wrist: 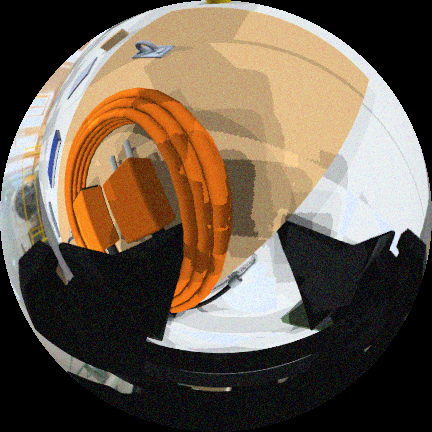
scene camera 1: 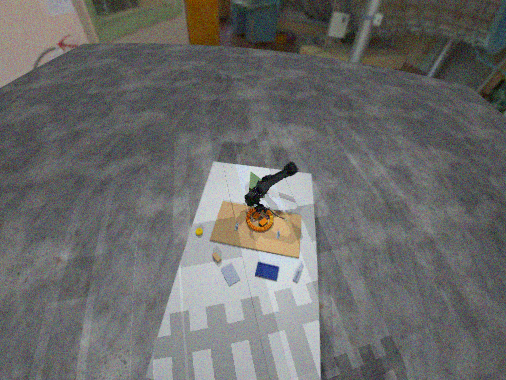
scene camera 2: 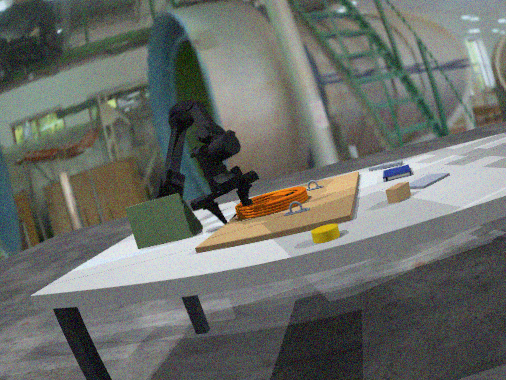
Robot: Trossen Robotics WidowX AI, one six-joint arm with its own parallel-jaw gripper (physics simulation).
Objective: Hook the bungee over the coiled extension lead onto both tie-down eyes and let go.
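Seen in the pictures: gripper, fingertip midpoint: [wrist: 234, 227] [scene camera 1: 254, 209]; arm's base, link origin: [scene camera 2: 166, 221].
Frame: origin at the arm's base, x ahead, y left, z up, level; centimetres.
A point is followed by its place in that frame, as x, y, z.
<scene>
The orange coiled extension lead [scene camera 1: 260, 230] {39.1, 9.9, -1.6} [scene camera 2: 280, 199] {34.8, -1.2, -0.5} [wrist: 200, 165] {25.3, -0.7, -1.4} lies on the wooden board [scene camera 1: 225, 237] {50.2, -12.4, -3.4} [scene camera 2: 260, 231] {34.8, -19.9, -3.4} [wrist: 310, 100] {23.7, -9.5, -3.4}, its plug block [wrist: 137, 200] {27.0, 2.9, -1.0} inside the ring. My gripper [scene camera 1: 258, 209] {21.5, 1.2, -3.9} [scene camera 2: 236, 213] {21.5, 1.2, -3.9} [wrist: 234, 227] {21.5, 1.2, -3.9} straddles one side of the coil. Its left finger in the wrist view is inside the ring against the coil; the other stands outside, with a visible gap. The fingers are wide apart. The bungee's black cord [scene camera 1: 276, 215] {22.8, 18.6, -2.9} [wrist: 217, 296] {17.6, 7.3, -3.6} and grey hook [wrist: 239, 274] {18.0, 4.0, -4.2} emerge from beside the coil; the rest is hidden. One tie-down eye [scene camera 1: 236, 226] {40.9, -7.2, -1.2} [scene camera 2: 296, 207] [wrist: 152, 50] {39.3, -7.5, -3.1} and another [scene camera 1: 278, 234] [scene camera 2: 314, 185] stand on the board.
A green block [scene camera 1: 254, 180] {-0.2, -4.8, 4.2} [scene camera 2: 162, 222] {3.8, -7.8, 1.1} stands near the arm. A yellow disc [scene camera 1: 199, 232] {52.1, -31.0, -2.7} [scene camera 2: 325, 233] {51.8, -34.2, -3.0}, a small wooden block [scene camera 1: 217, 257] {66.1, -12.5, -1.6} [scene camera 2: 398, 192] {65.8, -15.9, -2.6}, a blue box [scene camera 1: 267, 271] {65.7, 20.9, -3.4} [scene camera 2: 397, 173] {65.5, 15.2, -3.4} and a pale flat piece [scene camera 1: 230, 274] {73.7, -1.3, -4.0} [scene camera 2: 429, 181] {74.2, -4.9, -4.0} lie around the board.
</scene>
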